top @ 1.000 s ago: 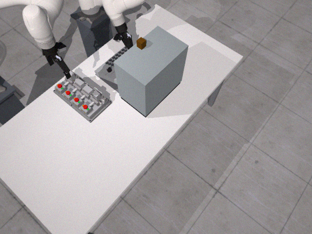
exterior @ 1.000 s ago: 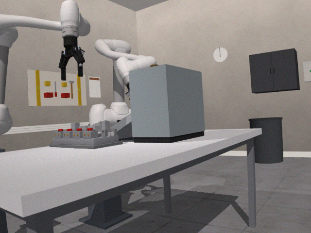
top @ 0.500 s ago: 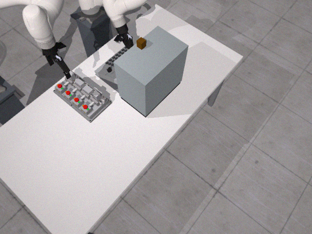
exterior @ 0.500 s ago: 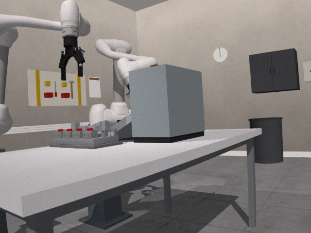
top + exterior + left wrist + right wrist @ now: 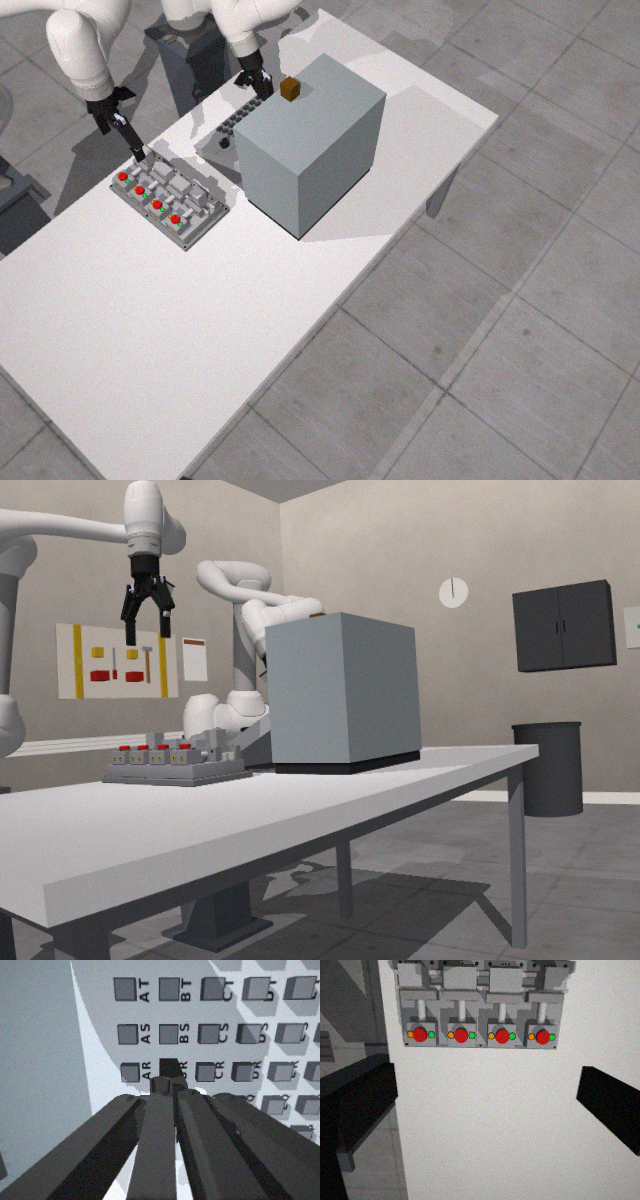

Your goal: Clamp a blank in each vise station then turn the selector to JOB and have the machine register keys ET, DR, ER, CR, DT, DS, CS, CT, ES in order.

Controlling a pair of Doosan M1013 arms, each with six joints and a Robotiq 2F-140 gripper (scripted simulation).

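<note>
The key lies 8 cm below my left hand, 8 cm behind it and 3 cm to the right of it. Also, from my left hand: key panel (10 cm below, 8 cm to the right, 3 cm behind); then black selector (20 cm to the right, 5 cm below, 5 cm behind).
</note>
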